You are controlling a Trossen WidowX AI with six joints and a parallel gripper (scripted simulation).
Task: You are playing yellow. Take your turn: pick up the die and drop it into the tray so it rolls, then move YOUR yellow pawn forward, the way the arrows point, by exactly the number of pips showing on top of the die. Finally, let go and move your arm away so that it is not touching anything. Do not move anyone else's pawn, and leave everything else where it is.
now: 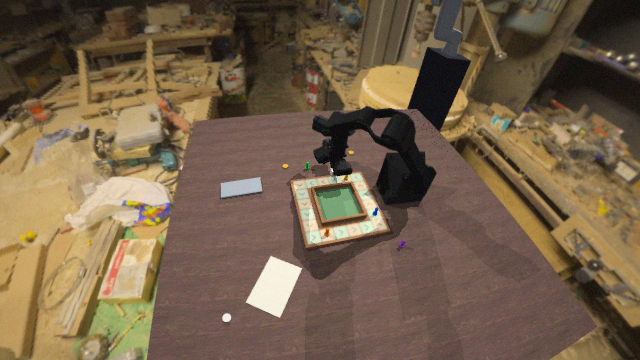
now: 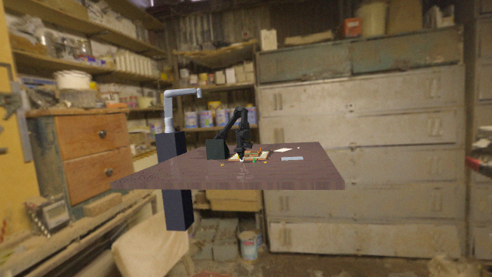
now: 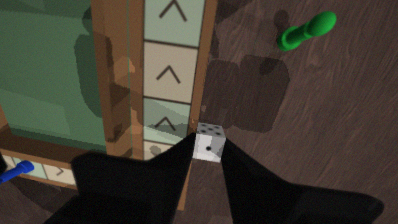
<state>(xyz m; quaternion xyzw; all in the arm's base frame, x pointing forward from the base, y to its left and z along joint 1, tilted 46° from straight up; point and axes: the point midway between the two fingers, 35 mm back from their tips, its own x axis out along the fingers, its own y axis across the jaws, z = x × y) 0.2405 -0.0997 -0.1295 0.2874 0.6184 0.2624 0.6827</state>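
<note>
The yellow pawn lies 40 mm behind my gripper tip, 40 mm to the left of it and 20 mm above it. The rest, counted from my gripper tip: green pawn 100 mm ahead, 50 mm to the right; then white die right at my gripper tip; then green tray 30 mm ahead, 160 mm to the left, 10 mm below.
</note>
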